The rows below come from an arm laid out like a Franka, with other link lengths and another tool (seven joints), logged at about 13 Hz.
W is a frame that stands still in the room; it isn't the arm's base.
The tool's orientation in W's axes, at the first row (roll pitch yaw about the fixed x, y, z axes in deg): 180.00, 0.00, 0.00
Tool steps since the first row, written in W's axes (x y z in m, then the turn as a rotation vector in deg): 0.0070, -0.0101, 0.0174, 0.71, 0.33, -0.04; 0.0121, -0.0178, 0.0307, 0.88, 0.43, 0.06; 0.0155, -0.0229, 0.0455, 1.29, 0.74, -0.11; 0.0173, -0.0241, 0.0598, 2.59, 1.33, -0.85; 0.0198, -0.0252, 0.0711, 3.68, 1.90, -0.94; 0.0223, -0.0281, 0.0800, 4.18, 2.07, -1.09; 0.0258, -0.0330, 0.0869, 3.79, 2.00, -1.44; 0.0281, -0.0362, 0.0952, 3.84, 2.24, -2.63; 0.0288, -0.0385, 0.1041, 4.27, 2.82, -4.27; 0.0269, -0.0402, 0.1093, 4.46, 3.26, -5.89; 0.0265, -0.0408, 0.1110, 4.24, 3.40, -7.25; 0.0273, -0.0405, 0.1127, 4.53, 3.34, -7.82; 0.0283, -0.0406, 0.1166, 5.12, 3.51, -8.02
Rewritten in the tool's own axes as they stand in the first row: 0.0070, 0.0101, -0.0174, 0.71, -0.33, 0.04; 0.0121, 0.0178, -0.0307, 0.88, -0.43, -0.06; 0.0155, 0.0229, -0.0455, 1.29, -0.74, 0.11; 0.0173, 0.0241, -0.0598, 2.59, -1.33, 0.85; 0.0198, 0.0252, -0.0711, 3.68, -1.90, 0.94; 0.0223, 0.0281, -0.0800, 4.18, -2.07, 1.09; 0.0258, 0.0330, -0.0869, 3.79, -2.00, 1.44; 0.0281, 0.0362, -0.0952, 3.84, -2.24, 2.63; 0.0288, 0.0385, -0.1041, 4.27, -2.82, 4.27; 0.0269, 0.0402, -0.1093, 4.46, -3.26, 5.89; 0.0265, 0.0408, -0.1110, 4.24, -3.40, 7.25; 0.0273, 0.0405, -0.1127, 4.53, -3.34, 7.82; 0.0283, 0.0406, -0.1166, 5.12, -3.51, 8.02
